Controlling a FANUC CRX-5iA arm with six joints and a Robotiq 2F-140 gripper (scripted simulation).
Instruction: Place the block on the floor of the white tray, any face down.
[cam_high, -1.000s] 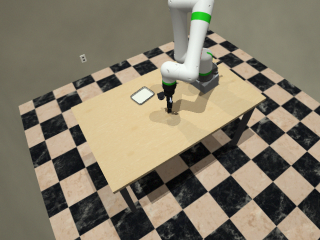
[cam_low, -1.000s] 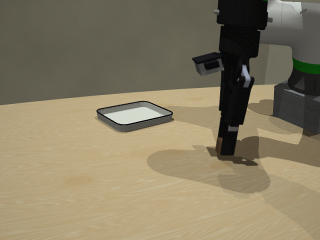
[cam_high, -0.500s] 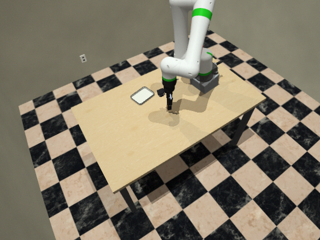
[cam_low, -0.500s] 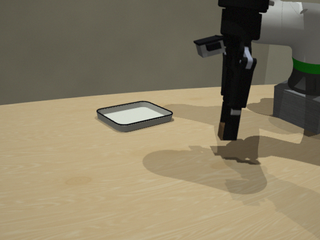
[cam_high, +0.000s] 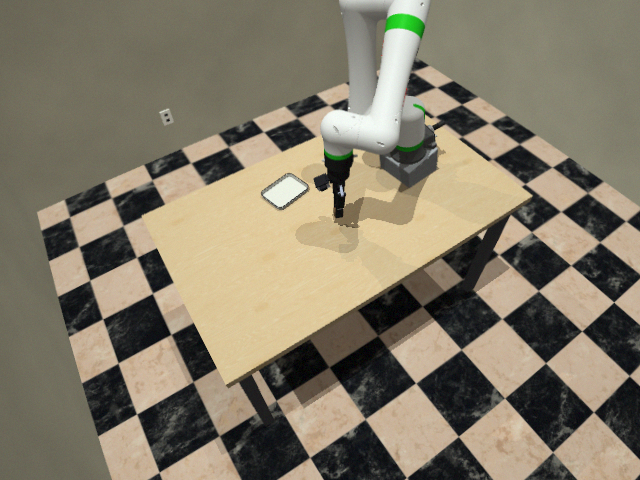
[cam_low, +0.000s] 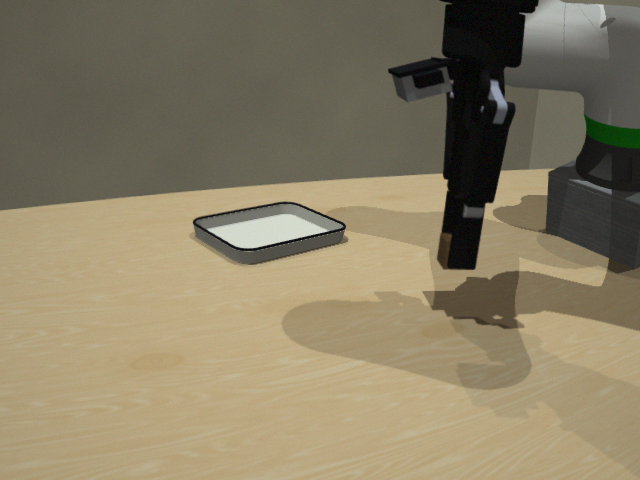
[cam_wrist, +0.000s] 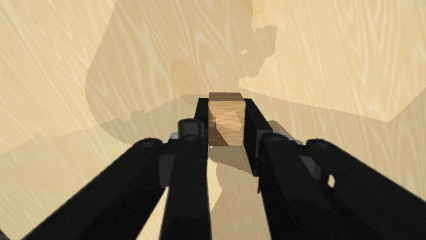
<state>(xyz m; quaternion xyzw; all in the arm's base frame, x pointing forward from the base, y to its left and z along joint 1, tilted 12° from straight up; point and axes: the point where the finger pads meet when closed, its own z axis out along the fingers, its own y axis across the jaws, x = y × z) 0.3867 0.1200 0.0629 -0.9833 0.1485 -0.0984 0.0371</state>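
Now: hand 2 cm above the wooden block. The rest, counted from my hand: white tray (25 cm to the right, 11 cm ahead, 8 cm below).
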